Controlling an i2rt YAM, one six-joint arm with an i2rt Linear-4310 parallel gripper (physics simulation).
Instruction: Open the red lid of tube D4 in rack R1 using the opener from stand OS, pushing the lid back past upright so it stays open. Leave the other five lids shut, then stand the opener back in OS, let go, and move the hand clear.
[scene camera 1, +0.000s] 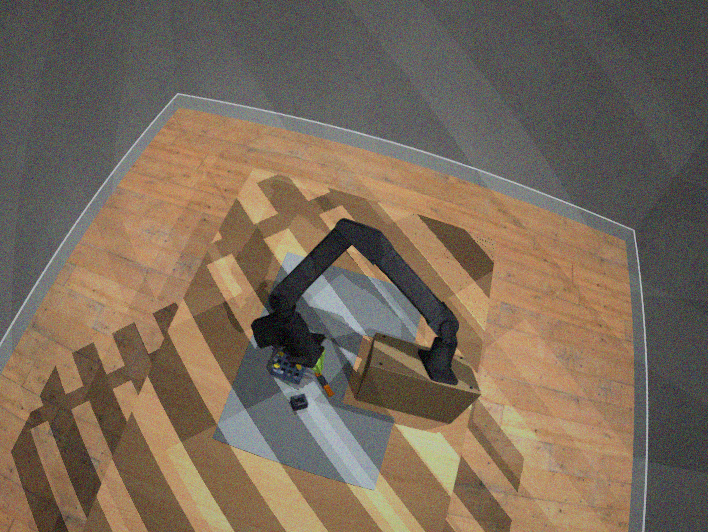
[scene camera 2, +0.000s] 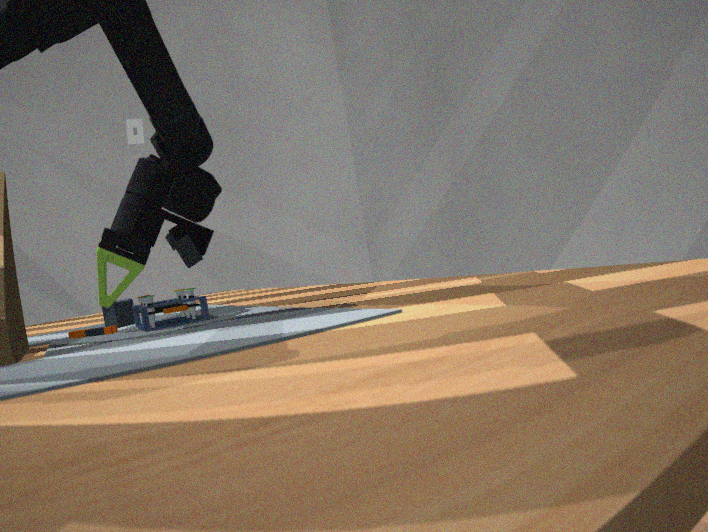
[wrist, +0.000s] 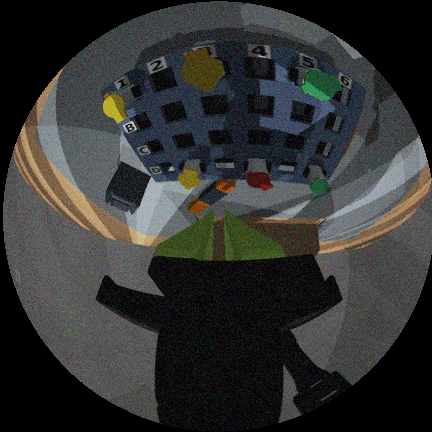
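Where they show: gripper, fingertip midpoint: (scene camera 1: 319, 371) (scene camera 2: 104, 306) (wrist: 218, 215); arm's base, origin of the base link: (scene camera 1: 436, 368).
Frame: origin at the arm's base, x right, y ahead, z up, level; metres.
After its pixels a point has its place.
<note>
The blue rack R1 (scene camera 1: 294, 377) @[x -0.044, y 0.350, z -0.136 m] (scene camera 2: 143, 320) @[x 0.076, y 0.317, z -0.152 m] (wrist: 240, 120) @[x 0.019, y 0.369, z -0.136 m] stands on the mat. The red lid of D4 (wrist: 258, 179) @[x 0.024, y 0.339, z -0.124 m] looks shut on its tube in the near row, between a yellow lid (wrist: 189, 178) @[x -0.013, y 0.345, z -0.124 m] and a green lid (wrist: 319, 186) @[x 0.062, y 0.332, z -0.124 m]. Yellow lids at A1 (wrist: 114, 106) and A3 (wrist: 202, 69) and a green lid at A5 (wrist: 321, 84) look shut. My gripper (scene camera 2: 107, 305) @[x -0.012, y 0.286, z -0.128 m] (wrist: 218, 215) @[x -0.012, y 0.286, z -0.128 m] is shut, with a narrow empty gap between its green fingers, beside the rack's D side. A dark block (scene camera 1: 298, 402) @[x -0.106, y 0.326, z -0.160 m] (scene camera 2: 119, 312) @[x -0.091, y 0.322, z -0.144 m] (wrist: 128, 186) @[x -0.095, y 0.330, z -0.142 m] looks like stand OS; I cannot make out the opener.
A dark bar with orange ends (scene camera 1: 324, 384) @[x -0.037, y 0.267, z -0.157 m] (scene camera 2: 92, 331) @[x -0.023, y 0.266, z -0.160 m] (wrist: 212, 195) @[x -0.025, y 0.277, z -0.157 m] lies on the grey mat (scene camera 1: 343, 451) @[x -0.220, y 0.184, z -0.166 m] (scene camera 2: 274, 328) @[x 0.307, y 0.375, z -0.166 m] near the rack. The wooden box (scene camera 1: 412, 394) @[x -0.074, y 0.049, z -0.023 m] (scene camera 2: 11, 326) @[x 0.101, y 0.159, z -0.130 m] (wrist: 295, 237) @[x 0.088, y 0.161, z -0.143 m] under the arm's base stands beside the mat.
</note>
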